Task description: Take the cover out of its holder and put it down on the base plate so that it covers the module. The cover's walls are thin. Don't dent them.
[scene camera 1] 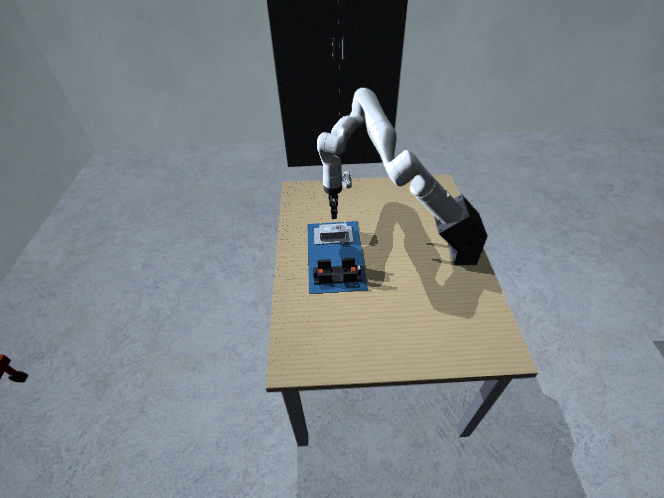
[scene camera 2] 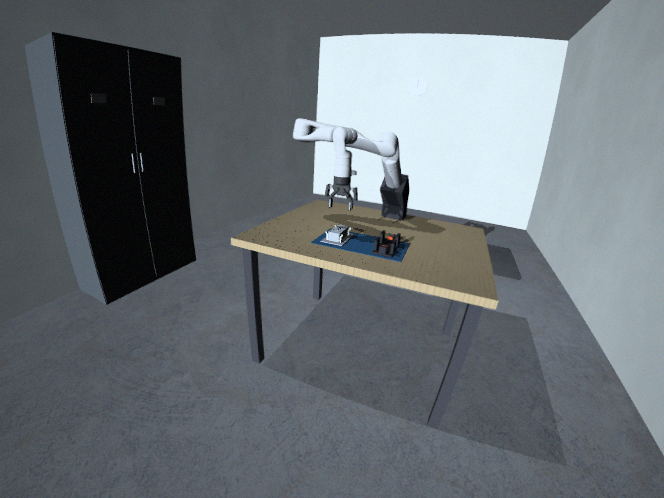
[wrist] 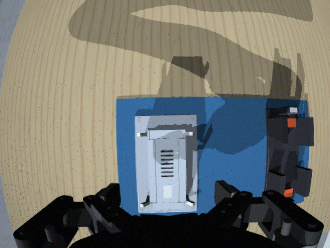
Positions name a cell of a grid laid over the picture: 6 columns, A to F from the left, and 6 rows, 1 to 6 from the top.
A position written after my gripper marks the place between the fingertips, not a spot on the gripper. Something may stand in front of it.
I see my gripper (wrist: D5) and a light grey cover (wrist: D5).
